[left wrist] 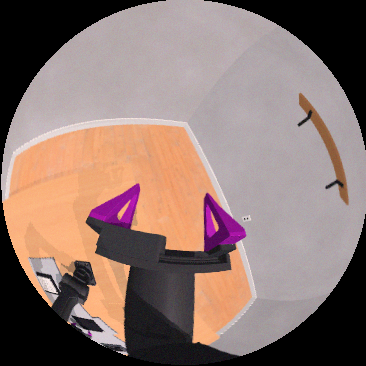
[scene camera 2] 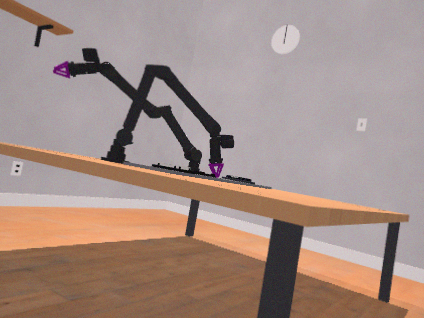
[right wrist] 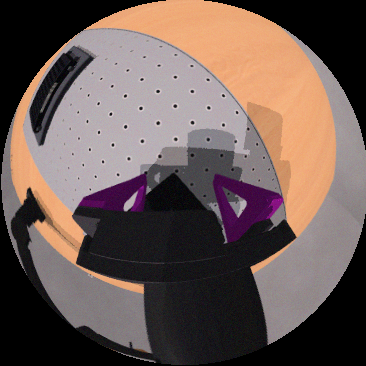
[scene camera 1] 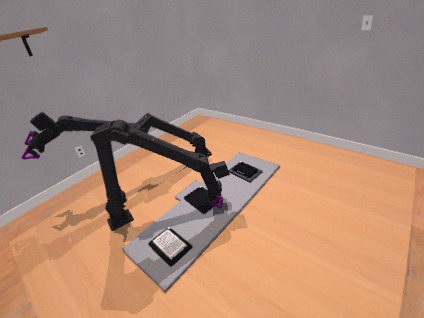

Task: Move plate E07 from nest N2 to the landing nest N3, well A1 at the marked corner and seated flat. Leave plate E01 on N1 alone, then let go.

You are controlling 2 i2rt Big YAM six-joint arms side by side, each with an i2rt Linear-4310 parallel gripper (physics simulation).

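A black plate or nest is at the middle of the grey board; its label is not readable. My right gripper is open, pointing down low at its edge, with a black corner showing between the fingers and no visible grip. A white plate sits in a black nest at the board's near end. Another black nest is at the far end. I cannot tell which is N1, N2 or N3, nor see A1. My left gripper is open and empty, high and away from the board.
The grey board lies on the wooden table, its surface dotted with small holes. The right arm reaches over the board, and the left arm's base stands behind it. A wall shelf is at the upper left in both scene views.
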